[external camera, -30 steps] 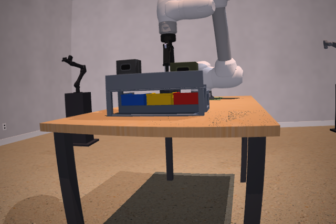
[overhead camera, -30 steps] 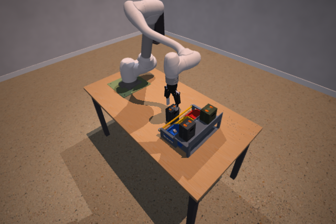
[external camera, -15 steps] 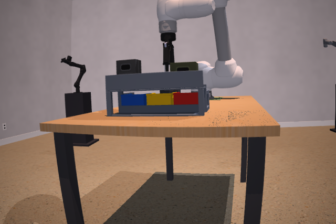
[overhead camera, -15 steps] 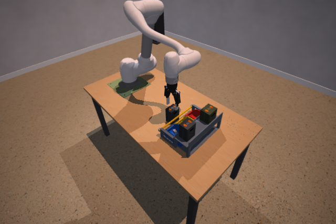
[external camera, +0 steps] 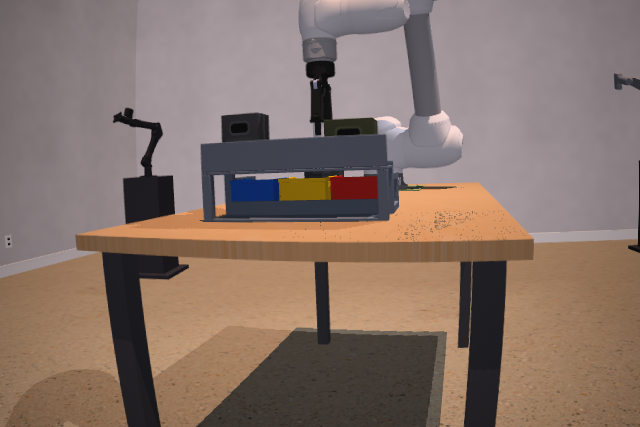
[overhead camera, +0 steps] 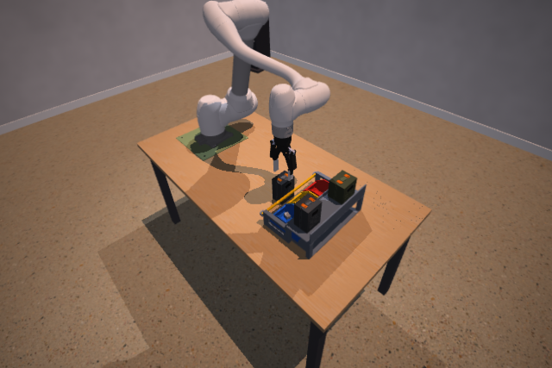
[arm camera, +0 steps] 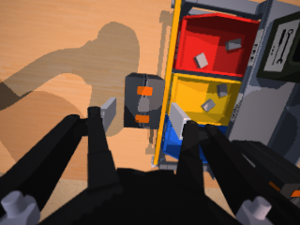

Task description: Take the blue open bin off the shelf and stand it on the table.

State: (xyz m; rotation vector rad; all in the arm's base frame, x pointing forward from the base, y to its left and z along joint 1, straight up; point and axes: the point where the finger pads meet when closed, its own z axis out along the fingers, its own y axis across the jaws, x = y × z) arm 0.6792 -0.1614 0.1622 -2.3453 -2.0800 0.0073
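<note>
Right now the dark box is 110 mm below my hand. The rest, counted from my hand: blue open bin: 140 mm ahead, 130 mm to the right, 130 mm below; thin yellow rod: 110 mm below, 50 mm ahead; yellow bin: 150 mm ahead, 130 mm below, 10 mm to the right.
</note>
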